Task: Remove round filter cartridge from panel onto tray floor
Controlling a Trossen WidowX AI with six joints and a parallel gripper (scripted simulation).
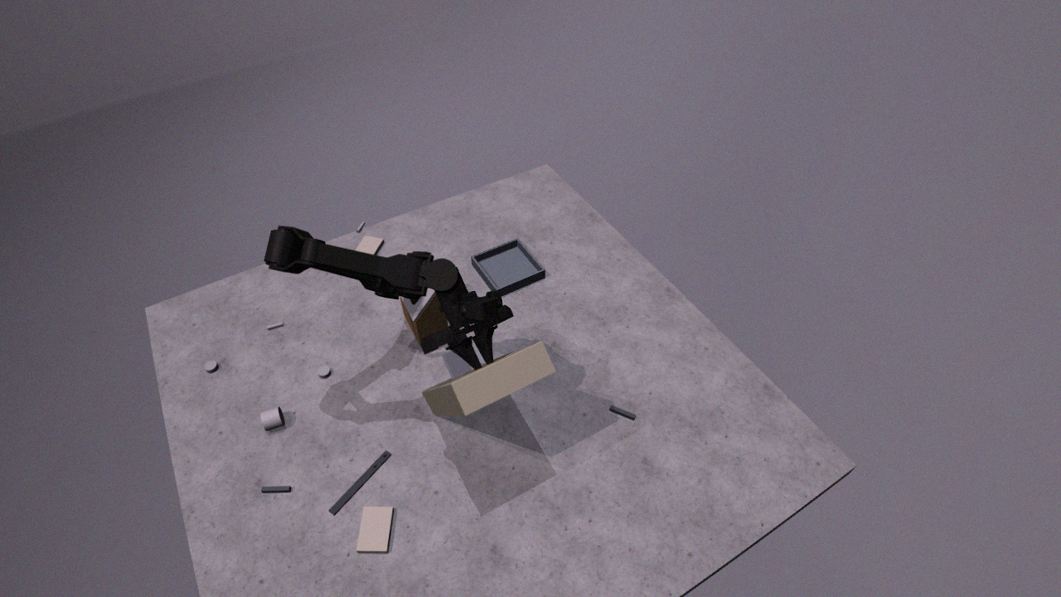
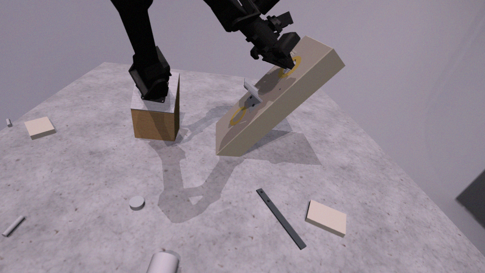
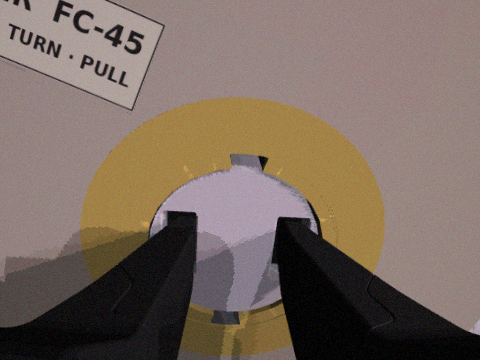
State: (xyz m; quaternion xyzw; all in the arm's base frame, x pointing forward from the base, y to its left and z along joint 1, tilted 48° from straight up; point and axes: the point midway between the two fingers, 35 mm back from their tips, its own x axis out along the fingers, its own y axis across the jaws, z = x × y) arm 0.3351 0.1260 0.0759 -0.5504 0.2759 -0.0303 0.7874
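The round filter cartridge is 1 cm ahead of my gripper tip and 1 cm below it. From my gripper tip the other things lie so: dark-rimmed tray: 46 cm behind, 25 cm to the left, 24 cm below; beige service panel: 4 cm behind, 8 cm below; grey bracket: 9 cm behind, 1 cm to the right, 10 cm below.
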